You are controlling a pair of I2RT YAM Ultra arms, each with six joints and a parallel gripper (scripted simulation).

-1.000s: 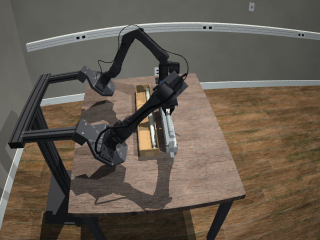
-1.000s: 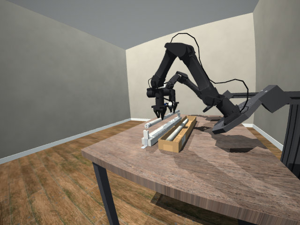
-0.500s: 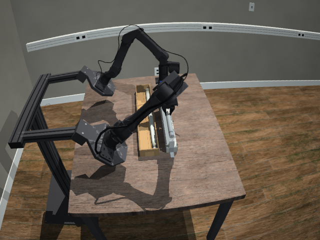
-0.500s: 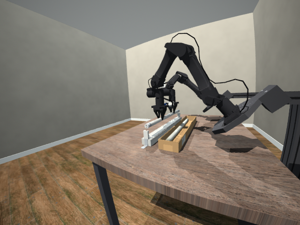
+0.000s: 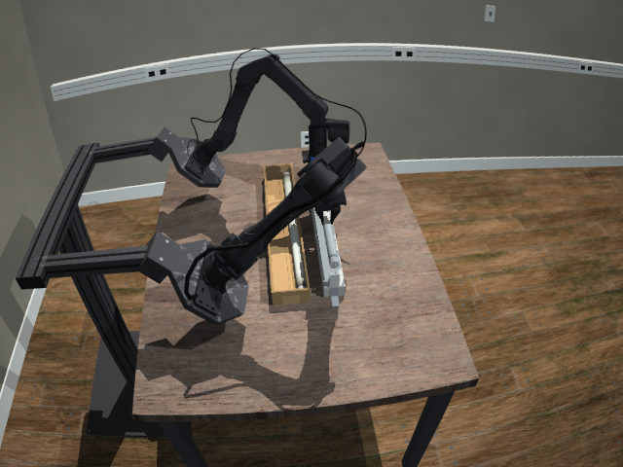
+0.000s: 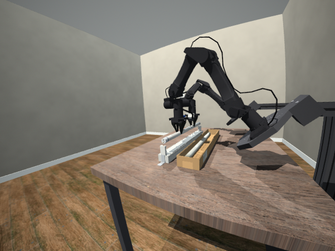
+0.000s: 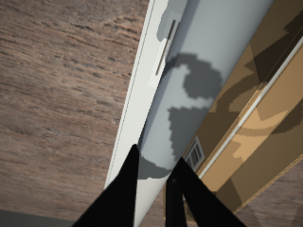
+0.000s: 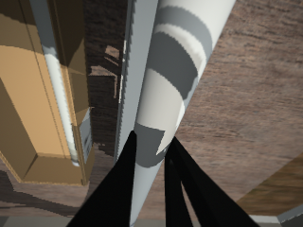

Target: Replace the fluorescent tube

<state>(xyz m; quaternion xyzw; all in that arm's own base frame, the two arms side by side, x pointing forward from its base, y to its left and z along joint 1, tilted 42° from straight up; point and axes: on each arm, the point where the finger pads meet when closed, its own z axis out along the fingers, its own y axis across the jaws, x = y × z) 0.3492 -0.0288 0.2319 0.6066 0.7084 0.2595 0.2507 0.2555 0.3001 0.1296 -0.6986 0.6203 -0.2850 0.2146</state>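
Now: the LED tube 20 mm behind my left hand and 120 mm to the right of it. Also, from my left hand: old fluorescent tube (110 mm behind, 110 mm to the right, 90 mm below); then light fixture (20 mm behind, 120 mm to the right, 60 mm below); then carton (140 mm behind, 100 mm to the right, 80 mm below).
My right hand is 120 mm to the right of the LED tube, 20 mm short of it and 10 mm above it. Round my right hand: old fluorescent tube 130 mm to the left, 100 mm below, 80 mm behind; light fixture 120 mm to the left, 60 mm below, 20 mm ahead; carton 130 mm to the left, 110 mm behind, 90 mm below.
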